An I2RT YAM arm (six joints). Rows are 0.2 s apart.
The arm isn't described. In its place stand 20 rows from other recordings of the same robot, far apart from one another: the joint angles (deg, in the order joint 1, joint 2, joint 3, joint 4, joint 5, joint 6), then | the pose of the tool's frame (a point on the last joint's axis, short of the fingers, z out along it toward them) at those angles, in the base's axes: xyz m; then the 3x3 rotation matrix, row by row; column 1 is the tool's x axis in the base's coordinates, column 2 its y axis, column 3 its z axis.
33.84 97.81 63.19 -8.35 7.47 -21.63 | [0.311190 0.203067 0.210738], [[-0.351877 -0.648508 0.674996], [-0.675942 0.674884 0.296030], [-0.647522 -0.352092 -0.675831]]
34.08 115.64 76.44 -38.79 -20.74 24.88 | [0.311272 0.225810 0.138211], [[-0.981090 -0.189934 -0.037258], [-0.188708 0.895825 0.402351], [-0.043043 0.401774 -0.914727]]
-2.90 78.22 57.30 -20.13 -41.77 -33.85 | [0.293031 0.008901 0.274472], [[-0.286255 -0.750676 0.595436], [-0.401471 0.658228 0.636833], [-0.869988 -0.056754 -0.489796]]
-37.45 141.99 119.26 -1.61 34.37 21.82 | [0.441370 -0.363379 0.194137], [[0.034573 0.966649 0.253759], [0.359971 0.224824 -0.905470], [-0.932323 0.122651 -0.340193]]
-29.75 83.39 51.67 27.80 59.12 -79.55 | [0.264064 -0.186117 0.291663], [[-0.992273 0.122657 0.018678], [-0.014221 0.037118 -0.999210], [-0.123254 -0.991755 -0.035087]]
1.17 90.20 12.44 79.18 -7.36 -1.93 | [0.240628 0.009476 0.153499], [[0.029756 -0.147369 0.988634], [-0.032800 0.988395 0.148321], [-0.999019 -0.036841 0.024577]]
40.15 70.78 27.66 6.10 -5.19 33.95 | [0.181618 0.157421 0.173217], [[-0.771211 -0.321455 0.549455], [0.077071 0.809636 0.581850], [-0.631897 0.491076 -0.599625]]
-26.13 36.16 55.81 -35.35 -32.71 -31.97 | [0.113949 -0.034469 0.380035], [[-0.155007 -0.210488 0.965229], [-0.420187 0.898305 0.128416], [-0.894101 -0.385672 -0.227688]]
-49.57 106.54 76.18 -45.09 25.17 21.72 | [0.224257 -0.286568 0.191706], [[-0.302560 0.936686 -0.176288], [0.871588 0.197050 -0.448893], [-0.385734 -0.289468 -0.876024]]
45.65 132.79 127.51 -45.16 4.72 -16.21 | [0.364578 0.368755 0.260033], [[-0.328787 -0.799595 0.502540], [-0.734325 0.551058 0.396360], [-0.593857 -0.238710 -0.768344]]
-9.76 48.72 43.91 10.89 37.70 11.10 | [0.190052 -0.054781 0.361962], [[0.243630 0.699599 0.671719], [0.112658 0.667486 -0.736051], [-0.963303 0.254998 0.083804]]
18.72 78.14 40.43 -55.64 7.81 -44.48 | [0.181389 0.056360 0.160392], [[-0.446539 -0.894694 -0.011218], [-0.884253 0.443175 -0.147280], [0.136742 -0.055847 -0.989031]]
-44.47 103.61 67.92 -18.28 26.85 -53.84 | [0.258713 -0.276502 0.190357], [[-0.998202 0.014705 0.058102], [-0.029504 0.723258 -0.689948], [-0.052168 -0.690422 -0.721524]]
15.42 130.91 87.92 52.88 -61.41 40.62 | [0.476284 0.163796 0.205482], [[-0.500048 -0.837327 0.220986], [0.185257 0.145843 0.971807], [-0.845950 0.526890 0.082192]]
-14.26 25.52 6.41 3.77 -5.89 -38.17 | [0.135046 -0.030553 0.174780], [[-0.293721 -0.041225 0.955002], [-0.559627 0.817370 -0.136836], [-0.774948 -0.574637 -0.263150]]
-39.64 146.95 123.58 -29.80 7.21 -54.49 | [0.424933 -0.357837 0.127873], [[-0.920383 -0.100461 0.377893], [-0.286220 0.831540 -0.476046], [-0.266410 -0.546305 -0.794089]]
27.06 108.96 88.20 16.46 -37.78 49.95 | [0.397927 0.227770 0.324783], [[-0.734646 -0.530307 0.423166], [0.304096 0.300179 0.904112], [-0.606483 0.792885 -0.059261]]
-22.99 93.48 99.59 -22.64 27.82 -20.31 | [0.338147 -0.161513 0.432738], [[-0.508493 0.619304 0.598245], [-0.117730 0.638244 -0.760779], [-0.852980 -0.457282 -0.251632]]
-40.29 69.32 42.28 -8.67 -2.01 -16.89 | [0.200076 -0.167979 0.238594], [[-0.607467 0.468243 0.641664], [0.134332 0.856711 -0.497997], [-0.782904 -0.216320 -0.583324]]
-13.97 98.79 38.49 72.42 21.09 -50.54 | [0.325563 -0.094191 0.213824], [[-0.308002 0.517437 0.798369], [-0.665686 0.482318 -0.569413], [-0.679704 -0.706844 0.195896]]
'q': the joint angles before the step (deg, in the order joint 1, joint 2, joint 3, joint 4, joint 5, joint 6). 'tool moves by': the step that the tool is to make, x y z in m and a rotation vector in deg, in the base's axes. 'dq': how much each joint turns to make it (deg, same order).
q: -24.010 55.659 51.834 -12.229 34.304 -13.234
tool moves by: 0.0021 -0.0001 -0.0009 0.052 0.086 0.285
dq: 0.185 0.418 -0.001 0.330 -0.100 -0.019
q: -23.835 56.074 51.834 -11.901 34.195 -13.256
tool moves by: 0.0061 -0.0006 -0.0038 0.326 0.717 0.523
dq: 0.479 1.336 0.000 0.549 -0.046 -0.002
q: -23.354 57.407 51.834 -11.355 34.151 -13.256
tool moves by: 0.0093 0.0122 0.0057 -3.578 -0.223 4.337
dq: 3.746 0.256 -0.091 4.108 0.272 -3.981
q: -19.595 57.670 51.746 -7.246 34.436 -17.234
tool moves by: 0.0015 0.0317 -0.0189 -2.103 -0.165 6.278
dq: 8.208 -2.996 -6.327 5.144 2.307 -1.877
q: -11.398 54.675 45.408 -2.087 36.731 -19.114
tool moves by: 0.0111 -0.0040 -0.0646 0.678 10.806 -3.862
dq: 0.074 5.436 -8.399 3.325 4.184 -0.356
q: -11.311 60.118 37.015 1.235 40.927 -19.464
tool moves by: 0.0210 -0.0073 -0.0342 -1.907 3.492 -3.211
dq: -0.309 9.238 -2.526 9.864 3.669 -1.685
